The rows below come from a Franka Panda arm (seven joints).
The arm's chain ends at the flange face. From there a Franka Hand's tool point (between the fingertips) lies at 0.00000 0.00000 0.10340 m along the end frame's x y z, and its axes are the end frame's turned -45 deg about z.
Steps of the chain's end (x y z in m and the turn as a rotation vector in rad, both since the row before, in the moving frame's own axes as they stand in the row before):
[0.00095 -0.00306 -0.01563 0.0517 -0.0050 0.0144]
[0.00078 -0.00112 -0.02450 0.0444 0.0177 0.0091]
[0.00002 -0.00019 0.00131 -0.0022 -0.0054 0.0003]
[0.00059 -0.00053 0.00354 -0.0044 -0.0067 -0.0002]
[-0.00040 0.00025 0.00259 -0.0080 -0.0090 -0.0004]
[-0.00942 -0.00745 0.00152 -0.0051 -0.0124 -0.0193]
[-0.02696 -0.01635 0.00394 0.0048 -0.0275 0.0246]
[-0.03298 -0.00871 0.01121 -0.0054 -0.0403 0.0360]
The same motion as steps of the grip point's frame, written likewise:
[0.00628 -0.00561 -0.01577 0.0401 0.0330 0.0144]
[0.00589 -0.00217 -0.02462 0.0189 0.0439 0.0091]
[-0.00041 -0.00035 0.00131 0.0023 -0.0054 0.0003]
[-0.00002 -0.00013 0.00354 0.0016 -0.0078 -0.0002]
[-0.00170 -0.00018 0.00258 0.0007 -0.0120 -0.0004]
[-0.00268 -0.01245 0.00151 0.0052 -0.0124 -0.0193]
[-0.00913 -0.03301 0.00390 0.0228 -0.0161 0.0246]
[-0.02046 -0.03209 0.01112 0.0247 -0.0323 0.0360]

